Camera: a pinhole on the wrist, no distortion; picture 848 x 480 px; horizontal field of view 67.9 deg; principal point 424.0 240.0 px. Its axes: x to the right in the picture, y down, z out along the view. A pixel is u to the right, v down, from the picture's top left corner.
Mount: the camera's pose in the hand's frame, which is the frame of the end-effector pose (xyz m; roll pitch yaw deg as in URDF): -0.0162 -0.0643 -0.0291 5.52 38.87 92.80
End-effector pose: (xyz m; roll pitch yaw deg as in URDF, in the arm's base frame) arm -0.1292 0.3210 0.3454 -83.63 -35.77 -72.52
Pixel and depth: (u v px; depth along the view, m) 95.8 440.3 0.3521
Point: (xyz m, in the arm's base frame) 0.1924 0.5209 0.3087
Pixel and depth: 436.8 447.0 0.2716
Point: 0.0522 0.3971 0.2207
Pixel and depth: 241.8 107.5 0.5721
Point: 0.4258 0.3042 0.3443
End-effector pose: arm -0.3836 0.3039 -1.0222 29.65 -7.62 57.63
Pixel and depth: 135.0 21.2 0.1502
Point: -0.2943 0.2886 -0.9185
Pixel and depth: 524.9 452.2 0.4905
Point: -0.5885 0.1889 -0.6212
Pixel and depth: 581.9 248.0 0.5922
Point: -0.5842 0.3633 -0.5228
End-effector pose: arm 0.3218 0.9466 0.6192 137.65 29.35 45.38
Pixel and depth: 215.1 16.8 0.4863
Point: 0.6249 0.7156 0.3103
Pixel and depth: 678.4 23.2 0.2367
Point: 0.5084 0.8850 0.6174
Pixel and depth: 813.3 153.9 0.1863
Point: 0.4492 0.8868 0.6678
